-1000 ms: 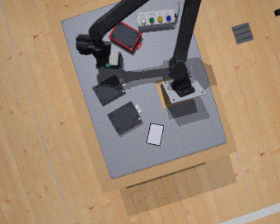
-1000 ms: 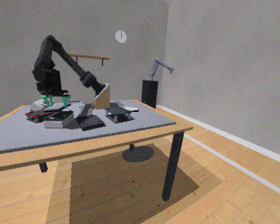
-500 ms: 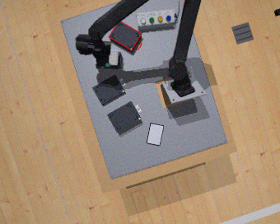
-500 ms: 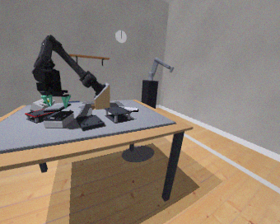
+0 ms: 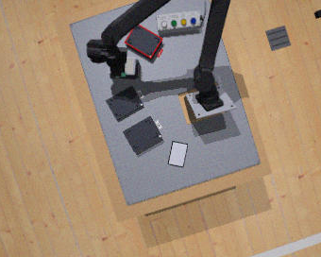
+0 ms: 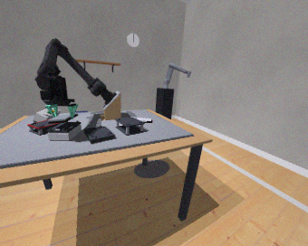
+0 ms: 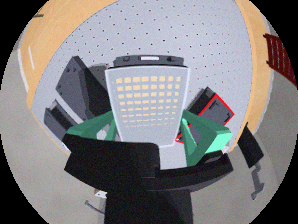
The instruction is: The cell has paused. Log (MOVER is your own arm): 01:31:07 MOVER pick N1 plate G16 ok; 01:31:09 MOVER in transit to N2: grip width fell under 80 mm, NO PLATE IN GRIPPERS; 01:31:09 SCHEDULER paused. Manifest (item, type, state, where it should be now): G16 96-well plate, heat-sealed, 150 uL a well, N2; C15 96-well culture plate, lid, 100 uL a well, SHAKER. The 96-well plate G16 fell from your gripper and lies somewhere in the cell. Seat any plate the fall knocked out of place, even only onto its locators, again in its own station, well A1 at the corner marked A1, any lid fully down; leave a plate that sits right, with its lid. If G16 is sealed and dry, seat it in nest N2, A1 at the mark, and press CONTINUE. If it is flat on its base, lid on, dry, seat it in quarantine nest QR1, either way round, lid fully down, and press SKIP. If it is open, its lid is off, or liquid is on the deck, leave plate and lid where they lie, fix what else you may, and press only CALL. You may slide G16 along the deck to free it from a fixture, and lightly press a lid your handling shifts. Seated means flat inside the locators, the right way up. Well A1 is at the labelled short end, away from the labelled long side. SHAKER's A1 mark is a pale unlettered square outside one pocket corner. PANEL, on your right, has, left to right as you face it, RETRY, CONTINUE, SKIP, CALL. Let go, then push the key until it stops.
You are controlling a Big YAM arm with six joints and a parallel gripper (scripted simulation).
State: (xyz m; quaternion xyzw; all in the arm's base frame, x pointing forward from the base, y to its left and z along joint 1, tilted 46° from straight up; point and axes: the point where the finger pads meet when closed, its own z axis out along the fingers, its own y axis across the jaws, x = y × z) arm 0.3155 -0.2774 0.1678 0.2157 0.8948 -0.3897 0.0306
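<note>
My gripper is now right at the lidded plate. From my hand the other things lie so: red-framed nest (15 cm behind, 11 cm to the right, 7 cm below); then plate G16 (52 cm to the left, 10 cm behind, 9 cm below).
</note>
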